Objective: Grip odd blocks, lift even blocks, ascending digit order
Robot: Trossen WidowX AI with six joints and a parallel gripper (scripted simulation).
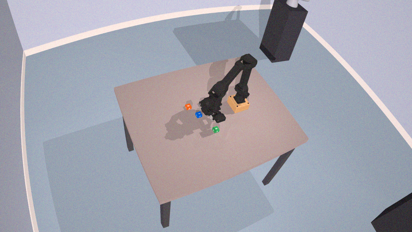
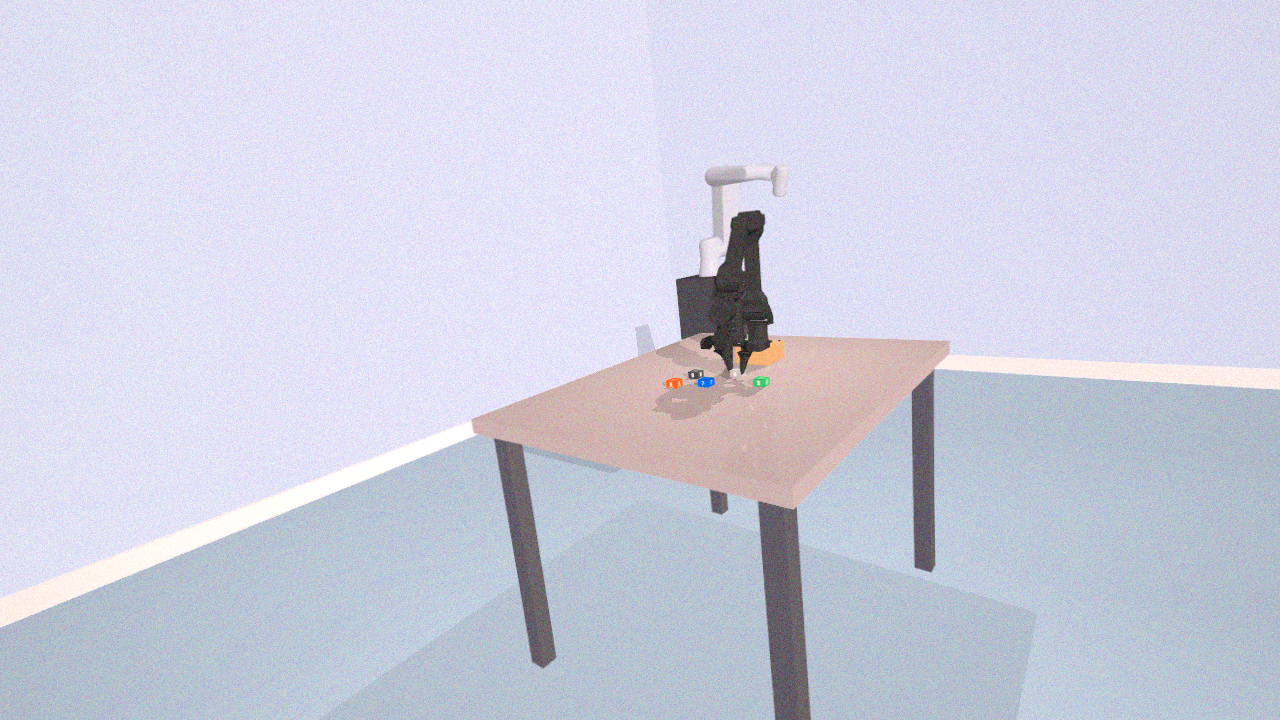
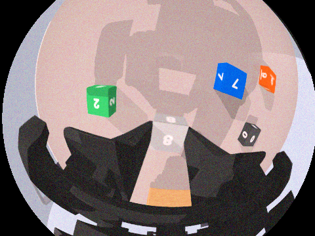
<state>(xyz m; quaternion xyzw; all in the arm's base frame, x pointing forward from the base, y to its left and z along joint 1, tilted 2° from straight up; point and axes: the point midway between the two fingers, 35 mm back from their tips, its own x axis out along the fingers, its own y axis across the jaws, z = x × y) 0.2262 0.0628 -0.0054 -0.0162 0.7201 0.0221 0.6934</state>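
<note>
Right now the orange block is 10 cm ahead of my gripper tip, 14 cm to the right of it and 1 cm below it. The rest, counted from my gripper tip: grey block: 1 cm behind; then green block: 1 cm ahead, 8 cm to the left, 1 cm below; then blue block: 7 cm ahead, 6 cm to the right, 1 cm below.
</note>
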